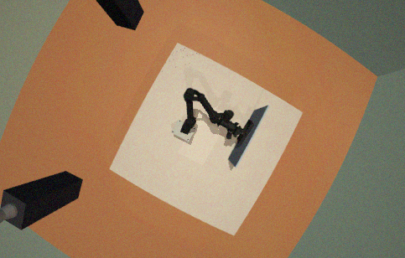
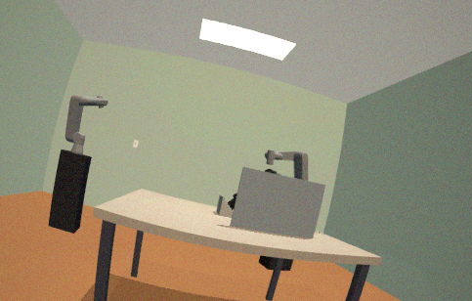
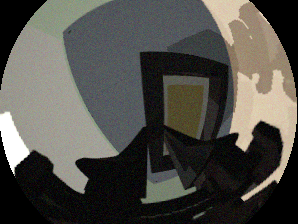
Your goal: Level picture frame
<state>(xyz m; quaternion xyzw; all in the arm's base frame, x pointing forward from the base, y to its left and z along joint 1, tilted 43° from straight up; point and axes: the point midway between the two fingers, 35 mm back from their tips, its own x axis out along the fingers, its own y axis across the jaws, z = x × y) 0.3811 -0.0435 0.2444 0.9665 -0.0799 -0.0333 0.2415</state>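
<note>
Right now my gripper tip is 50 mm above the picture frame, 20 mm to the right of it and 10 mm short of it. The rest, counted from my gripper tip: blue-grey wall panel: 70 mm below, 20 mm ahead.
</note>
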